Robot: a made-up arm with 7 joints.
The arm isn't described. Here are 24 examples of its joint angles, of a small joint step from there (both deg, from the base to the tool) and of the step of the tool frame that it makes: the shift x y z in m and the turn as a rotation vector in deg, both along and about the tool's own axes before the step.
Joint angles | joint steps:
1: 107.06 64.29 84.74 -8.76 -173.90 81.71 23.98 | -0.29 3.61 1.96 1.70 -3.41 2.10 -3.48
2: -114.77 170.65 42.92 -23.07 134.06 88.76 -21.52 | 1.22 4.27 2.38 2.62 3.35 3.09 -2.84
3: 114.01 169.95 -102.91 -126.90 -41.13 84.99 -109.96 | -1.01 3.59 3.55 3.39 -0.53 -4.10 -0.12
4: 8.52 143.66 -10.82 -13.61 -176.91 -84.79 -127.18 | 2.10 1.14 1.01 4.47 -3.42 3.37 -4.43
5: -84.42 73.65 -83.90 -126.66 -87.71 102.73 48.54 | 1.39 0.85 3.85 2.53 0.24 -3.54 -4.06
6: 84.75 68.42 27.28 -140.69 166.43 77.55 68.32 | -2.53 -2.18 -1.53 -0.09 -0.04 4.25 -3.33
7: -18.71 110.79 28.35 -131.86 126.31 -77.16 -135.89 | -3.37 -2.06 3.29 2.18 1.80 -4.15 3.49
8: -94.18 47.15 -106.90 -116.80 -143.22 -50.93 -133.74 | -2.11 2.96 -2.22 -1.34 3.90 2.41 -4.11
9: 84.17 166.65 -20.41 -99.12 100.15 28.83 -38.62 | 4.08 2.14 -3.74 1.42 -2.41 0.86 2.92
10: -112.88 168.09 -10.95 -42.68 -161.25 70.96 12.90 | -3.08 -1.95 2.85 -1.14 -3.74 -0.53 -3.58
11: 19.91 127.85 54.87 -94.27 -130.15 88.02 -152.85 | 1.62 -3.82 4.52 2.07 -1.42 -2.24 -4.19
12: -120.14 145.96 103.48 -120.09 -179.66 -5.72 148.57 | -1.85 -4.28 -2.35 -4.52 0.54 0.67 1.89
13: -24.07 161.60 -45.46 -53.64 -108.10 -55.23 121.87 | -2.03 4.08 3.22 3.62 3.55 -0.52 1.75
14: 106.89 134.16 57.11 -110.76 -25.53 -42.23 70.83 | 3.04 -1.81 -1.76 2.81 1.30 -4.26 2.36
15: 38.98 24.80 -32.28 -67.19 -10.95 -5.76 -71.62 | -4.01 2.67 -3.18 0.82 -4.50 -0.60 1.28
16: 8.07 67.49 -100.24 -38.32 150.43 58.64 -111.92 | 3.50 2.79 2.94 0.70 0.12 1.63 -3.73
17: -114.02 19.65 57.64 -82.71 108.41 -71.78 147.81 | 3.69 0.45 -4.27 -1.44 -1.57 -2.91 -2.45
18: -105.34 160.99 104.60 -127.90 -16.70 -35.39 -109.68 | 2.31 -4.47 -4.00 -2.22 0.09 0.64 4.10
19: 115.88 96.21 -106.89 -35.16 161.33 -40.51 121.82 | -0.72 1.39 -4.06 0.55 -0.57 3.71 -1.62
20: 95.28 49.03 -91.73 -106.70 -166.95 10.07 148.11 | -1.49 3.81 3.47 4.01 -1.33 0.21 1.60
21: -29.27 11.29 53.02 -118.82 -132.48 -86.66 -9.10 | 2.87 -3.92 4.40 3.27 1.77 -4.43 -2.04
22: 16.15 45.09 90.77 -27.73 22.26 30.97 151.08 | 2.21 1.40 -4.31 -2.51 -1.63 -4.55 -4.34
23: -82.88 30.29 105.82 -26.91 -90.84 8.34 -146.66 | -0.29 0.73 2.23 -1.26 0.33 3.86 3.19
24: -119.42 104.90 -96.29 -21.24 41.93 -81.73 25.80 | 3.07 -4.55 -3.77 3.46 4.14 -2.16 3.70
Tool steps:
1: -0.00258 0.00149 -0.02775 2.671 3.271 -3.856
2: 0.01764 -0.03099 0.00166 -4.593 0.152 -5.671
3: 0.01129 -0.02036 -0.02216 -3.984 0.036 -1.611
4: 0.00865 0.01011 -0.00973 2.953 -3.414 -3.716
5: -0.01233 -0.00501 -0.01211 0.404 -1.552 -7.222
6: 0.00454 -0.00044 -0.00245 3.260 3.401 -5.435
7: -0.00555 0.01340 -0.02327 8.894 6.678 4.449
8: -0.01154 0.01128 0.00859 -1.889 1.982 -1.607
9: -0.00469 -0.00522 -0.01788 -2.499 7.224 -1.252
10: -0.00177 0.00241 0.01714 -1.837 -0.832 -4.744
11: 0.02502 0.00719 0.01488 2.416 2.398 -9.967
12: 0.00694 0.00731 0.01965 -0.808 -1.879 1.085
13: -0.05303 0.01954 0.02526 1.949 -0.208 11.596
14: -0.03093 -0.01689 0.00524 -2.408 -0.606 9.096
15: -0.01933 0.01200 -0.00958 1.155 -2.032 -8.274
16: -0.02931 -0.01533 0.01275 0.147 -0.047 0.069
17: -0.00584 -0.00741 0.00193 4.292 2.014 -5.360
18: 0.01469 0.02896 0.01278 -1.495 -1.767 10.002
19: 0.00736 -0.01798 -0.00319 2.168 -1.436 -5.752
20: -0.03289 0.01884 0.03088 0.553 8.060 -2.933
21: 0.03602 -0.02895 0.00245 0.426 -6.568 6.897
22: -0.02238 -0.00794 0.00930 -5.421 5.908 -11.701
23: -0.00591 -0.00990 -0.00210 -3.712 -2.906 6.060
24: -0.01458 -0.02202 -0.01483 -3.044 -0.147 5.614
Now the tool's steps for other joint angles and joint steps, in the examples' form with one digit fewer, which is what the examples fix.
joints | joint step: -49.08 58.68 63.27 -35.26 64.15 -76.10 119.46 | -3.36 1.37 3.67 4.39 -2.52 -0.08 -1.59
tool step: 0.0002 0.0050 -0.0006 -2.40 -3.06 -3.31
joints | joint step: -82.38 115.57 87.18 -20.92 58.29 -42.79 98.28 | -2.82 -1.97 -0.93 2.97 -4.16 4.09 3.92
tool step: 0.0299 0.0016 0.0143 5.80 -2.92 -0.87
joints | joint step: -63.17 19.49 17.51 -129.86 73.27 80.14 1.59 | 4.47 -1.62 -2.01 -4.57 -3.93 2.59 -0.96
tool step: -0.0214 -0.0153 -0.0006 2.45 3.76 -1.55
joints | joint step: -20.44 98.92 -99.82 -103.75 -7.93 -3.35 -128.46 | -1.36 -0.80 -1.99 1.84 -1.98 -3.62 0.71
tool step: 0.0050 -0.0029 -0.0029 2.75 0.77 -1.44
